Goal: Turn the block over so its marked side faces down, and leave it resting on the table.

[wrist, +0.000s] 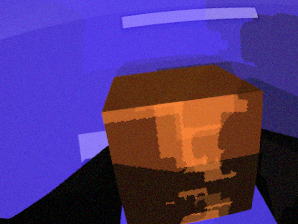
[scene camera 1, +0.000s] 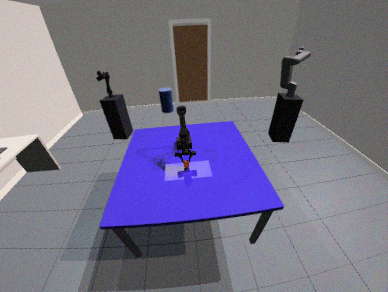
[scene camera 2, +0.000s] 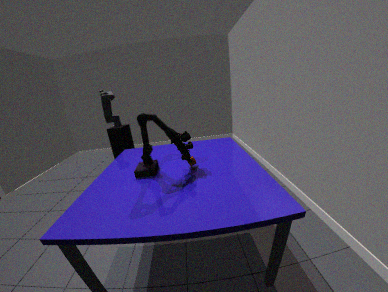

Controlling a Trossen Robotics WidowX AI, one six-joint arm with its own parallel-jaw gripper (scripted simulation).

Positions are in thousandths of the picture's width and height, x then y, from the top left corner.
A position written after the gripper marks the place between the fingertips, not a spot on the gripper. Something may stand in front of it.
Observation:
The gripper (wrist: 606, 654) holds an orange block (wrist: 633, 618).

